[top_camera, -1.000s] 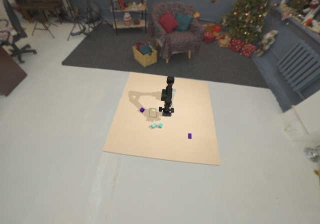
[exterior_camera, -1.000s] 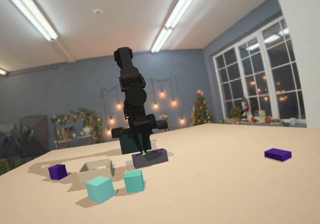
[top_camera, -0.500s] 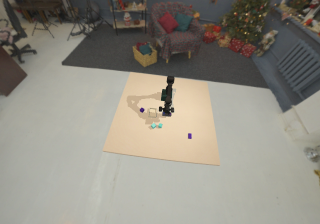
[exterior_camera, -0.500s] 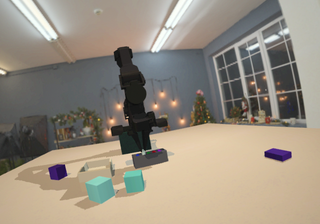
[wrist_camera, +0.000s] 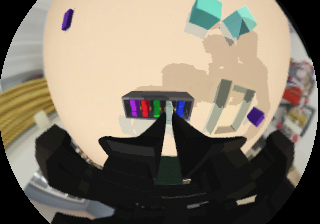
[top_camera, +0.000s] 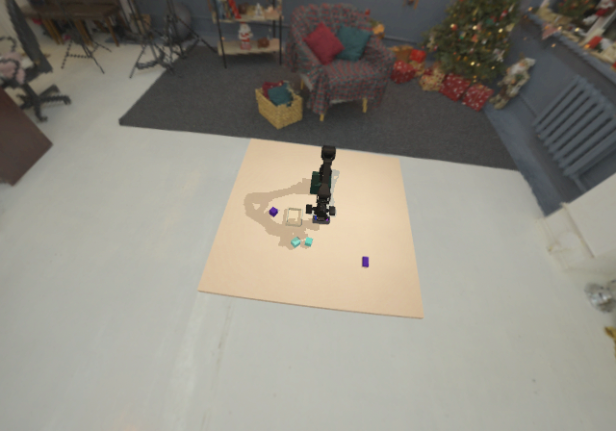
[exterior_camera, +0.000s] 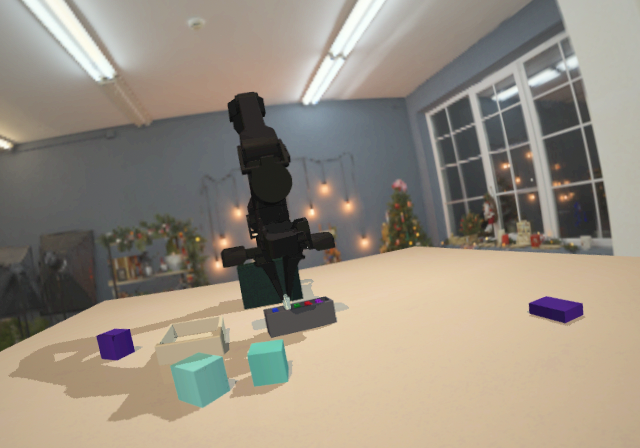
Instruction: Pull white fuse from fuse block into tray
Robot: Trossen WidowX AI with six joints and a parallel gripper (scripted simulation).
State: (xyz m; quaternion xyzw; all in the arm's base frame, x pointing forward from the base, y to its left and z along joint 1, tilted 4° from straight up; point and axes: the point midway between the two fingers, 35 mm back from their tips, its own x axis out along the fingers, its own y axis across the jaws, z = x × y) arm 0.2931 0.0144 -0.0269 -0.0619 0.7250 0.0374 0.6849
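The beige tray lies 1 cm ahead of my gripper tip, 17 cm to the right of it and 5 cm below it. Round my gripper tip: flat purple block 23 cm ahead, 34 cm to the left, 5 cm below; purple cube 1 cm ahead, 31 cm to the right, 3 cm below; white fuse 1 cm below.
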